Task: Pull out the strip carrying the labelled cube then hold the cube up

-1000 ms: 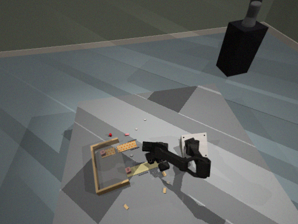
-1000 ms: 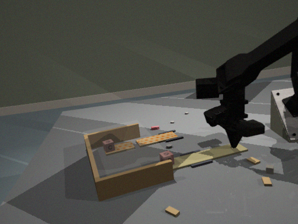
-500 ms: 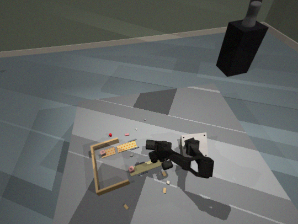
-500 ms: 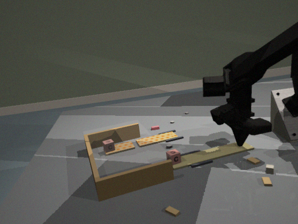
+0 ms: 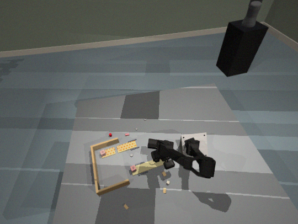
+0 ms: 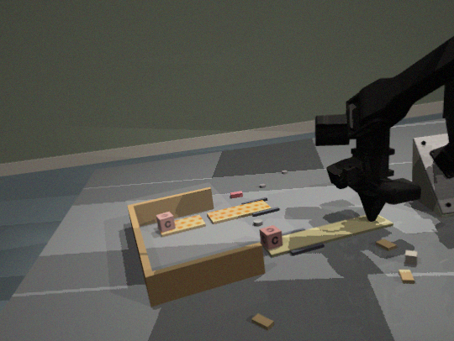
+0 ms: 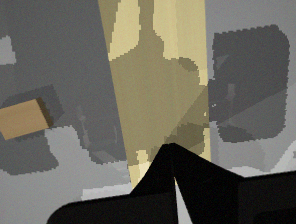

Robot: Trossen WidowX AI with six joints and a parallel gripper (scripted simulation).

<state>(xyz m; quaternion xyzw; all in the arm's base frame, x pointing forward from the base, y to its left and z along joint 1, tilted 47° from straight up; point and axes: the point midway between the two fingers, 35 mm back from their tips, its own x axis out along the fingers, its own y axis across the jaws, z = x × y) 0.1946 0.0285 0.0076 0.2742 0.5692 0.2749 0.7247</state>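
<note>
Now: gripper tip 200 mm short of the grey disc and 90 mm to the left of it. The rest, counted from my gripper tip: white cube (150 mm to the left, 20 mm ahead); pink block (270 mm to the right, 200 mm ahead).
</note>
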